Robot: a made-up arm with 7 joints. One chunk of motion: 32 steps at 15 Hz.
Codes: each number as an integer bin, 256 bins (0 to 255) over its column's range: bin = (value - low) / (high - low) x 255, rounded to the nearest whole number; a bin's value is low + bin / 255 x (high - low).
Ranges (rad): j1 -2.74..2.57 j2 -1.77..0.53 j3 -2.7..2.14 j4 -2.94..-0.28 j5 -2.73..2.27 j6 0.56..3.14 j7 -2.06..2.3
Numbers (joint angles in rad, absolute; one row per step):
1: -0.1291 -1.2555 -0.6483 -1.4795 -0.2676 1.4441 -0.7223
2: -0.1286 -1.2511 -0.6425 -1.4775 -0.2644 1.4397 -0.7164
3: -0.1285 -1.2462 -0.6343 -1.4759 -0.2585 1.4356 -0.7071
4: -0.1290 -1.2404 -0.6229 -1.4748 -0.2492 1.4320 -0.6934
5: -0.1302 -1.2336 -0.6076 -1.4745 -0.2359 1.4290 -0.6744
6: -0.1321 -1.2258 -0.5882 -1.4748 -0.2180 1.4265 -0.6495
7: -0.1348 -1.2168 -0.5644 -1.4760 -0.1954 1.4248 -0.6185
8: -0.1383 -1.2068 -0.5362 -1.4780 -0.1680 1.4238 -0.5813
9: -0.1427 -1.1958 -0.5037 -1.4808 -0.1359 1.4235 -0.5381
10: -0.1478 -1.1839 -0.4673 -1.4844 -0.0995 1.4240 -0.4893
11: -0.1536 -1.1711 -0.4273 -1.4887 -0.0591 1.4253 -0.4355
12: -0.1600 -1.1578 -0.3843 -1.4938 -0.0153 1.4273 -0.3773
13: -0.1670 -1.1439 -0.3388 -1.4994 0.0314 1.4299 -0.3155
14: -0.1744 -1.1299 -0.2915 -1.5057 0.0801 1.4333 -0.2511
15: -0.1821 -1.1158 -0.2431 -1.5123 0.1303 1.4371 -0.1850
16: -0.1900 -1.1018 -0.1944 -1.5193 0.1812 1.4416 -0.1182
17: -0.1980 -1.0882 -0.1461 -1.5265 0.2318 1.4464 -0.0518
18: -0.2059 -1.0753 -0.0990 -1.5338 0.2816 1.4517 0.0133
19: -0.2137 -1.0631 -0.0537 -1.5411 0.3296 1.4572 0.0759
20: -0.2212 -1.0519 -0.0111 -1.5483 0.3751 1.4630 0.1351
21: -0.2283 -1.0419 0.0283 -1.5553 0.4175 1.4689 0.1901
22: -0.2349 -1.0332 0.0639 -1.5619 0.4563 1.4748 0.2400
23: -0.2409 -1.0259 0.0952 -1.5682 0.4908 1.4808 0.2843
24: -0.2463 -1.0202 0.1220 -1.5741 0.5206 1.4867 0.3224
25: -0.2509 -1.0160 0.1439 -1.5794 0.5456 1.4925 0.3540
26: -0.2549 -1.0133 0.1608 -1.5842 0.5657 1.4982 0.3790
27: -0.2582 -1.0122 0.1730 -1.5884 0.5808 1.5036 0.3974
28: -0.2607 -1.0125 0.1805 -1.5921 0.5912 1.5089 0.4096
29: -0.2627 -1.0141 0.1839 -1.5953 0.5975 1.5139 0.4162
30: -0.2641 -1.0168 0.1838 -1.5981 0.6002 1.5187 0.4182
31: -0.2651 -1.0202 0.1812 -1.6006 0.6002 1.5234 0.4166
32: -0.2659 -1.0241 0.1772 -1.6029 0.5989 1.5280 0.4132
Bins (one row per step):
1: 125 57 108 140 126 87 78
2: 125 58 108 140 126 87 79
3: 125 58 109 140 126 87 79
4: 125 59 109 140 127 86 80
5: 125 59 110 140 127 86 81
6: 125 60 111 140 128 86 82
7: 125 61 113 140 129 85 84
8: 125 62 114 140 131 85 86
9: 125 64 116 140 132 85 89
10: 124 65 118 140 134 85 92
11: 124 66 120 139 136 86 95
12: 124 68 122 139 138 86 98
13: 124 69 124 138 141 86 102
14: 123 71 127 137 143 86 106
15: 123 73 129 137 146 87 110
16: 122 74 132 136 148 87 114
17: 122 76 135 136 151 88 117
18: 122 77 137 135 154 88 121
19: 121 78 139 134 156 89 125
20: 121 80 142 133 158 89 128
21: 121 81 144 133 161 90 132
22: 120 82 146 132 163 90 135
23: 120 82 147 132 164 91 137
24: 120 83 149 131 166 92 139
25: 120 84 150 130 167 92 141
26: 119 84 151 130 168 93 143
27: 119 84 151 130 169 93 144
28: 119 84 152 129 169 94 144
29: 119 84 152 129 170 94 145
30: 119 84 152 129 170 95 145
31: 119 83 152 128 170 95 145
32: 119 83 152 128 170 96 145

